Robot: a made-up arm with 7 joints. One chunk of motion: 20 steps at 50 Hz.
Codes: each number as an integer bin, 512 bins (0 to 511) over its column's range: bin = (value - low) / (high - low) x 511, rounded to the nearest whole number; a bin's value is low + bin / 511 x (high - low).
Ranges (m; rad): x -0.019..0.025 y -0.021..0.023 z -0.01..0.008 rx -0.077..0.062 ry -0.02..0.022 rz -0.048..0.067
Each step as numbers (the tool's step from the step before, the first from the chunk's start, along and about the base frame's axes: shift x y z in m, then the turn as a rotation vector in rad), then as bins.
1 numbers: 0.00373 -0.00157 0.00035 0.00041 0.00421 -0.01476
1 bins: 264 226 294 285 295 148
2 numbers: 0.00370 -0.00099 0.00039 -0.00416 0.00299 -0.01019
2 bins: 264 232 295 268 280 168
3 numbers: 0.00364 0.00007 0.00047 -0.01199 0.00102 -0.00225
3 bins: 263 245 297 239 256 203
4 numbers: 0.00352 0.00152 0.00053 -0.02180 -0.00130 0.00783
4 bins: 262 262 299 203 228 248
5 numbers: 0.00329 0.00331 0.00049 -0.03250 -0.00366 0.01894
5 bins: 259 282 298 164 199 297
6 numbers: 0.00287 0.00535 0.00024 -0.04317 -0.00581 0.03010
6 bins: 254 306 291 124 173 347
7 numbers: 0.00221 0.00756 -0.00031 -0.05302 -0.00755 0.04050
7 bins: 246 332 275 88 151 393
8 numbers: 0.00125 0.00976 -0.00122 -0.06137 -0.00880 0.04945
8 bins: 235 357 249 57 136 433
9 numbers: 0.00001 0.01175 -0.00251 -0.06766 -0.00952 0.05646
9 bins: 221 380 213 34 128 464
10 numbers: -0.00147 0.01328 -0.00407 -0.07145 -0.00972 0.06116
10 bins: 204 398 168 20 125 485
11 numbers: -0.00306 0.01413 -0.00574 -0.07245 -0.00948 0.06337
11 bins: 185 408 121 17 128 495
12 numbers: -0.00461 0.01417 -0.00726 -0.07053 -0.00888 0.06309
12 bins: 167 408 78 24 135 494
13 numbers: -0.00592 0.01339 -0.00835 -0.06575 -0.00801 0.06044
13 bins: 152 399 47 41 146 482
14 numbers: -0.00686 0.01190 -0.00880 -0.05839 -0.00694 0.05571
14 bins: 141 382 34 68 159 461
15 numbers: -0.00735 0.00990 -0.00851 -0.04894 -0.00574 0.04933
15 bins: 135 359 42 103 173 432
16 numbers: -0.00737 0.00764 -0.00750 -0.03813 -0.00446 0.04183
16 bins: 135 333 71 143 189 399
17 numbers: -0.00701 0.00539 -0.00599 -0.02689 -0.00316 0.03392
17 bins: 139 306 114 184 205 364
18 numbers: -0.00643 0.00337 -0.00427 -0.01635 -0.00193 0.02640
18 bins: 146 283 163 223 220 331
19 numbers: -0.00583 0.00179 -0.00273 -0.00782 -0.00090 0.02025
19 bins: 153 265 206 254 232 303
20 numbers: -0.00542 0.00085 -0.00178 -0.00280 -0.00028 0.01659
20 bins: 158 254 233 273 240 287
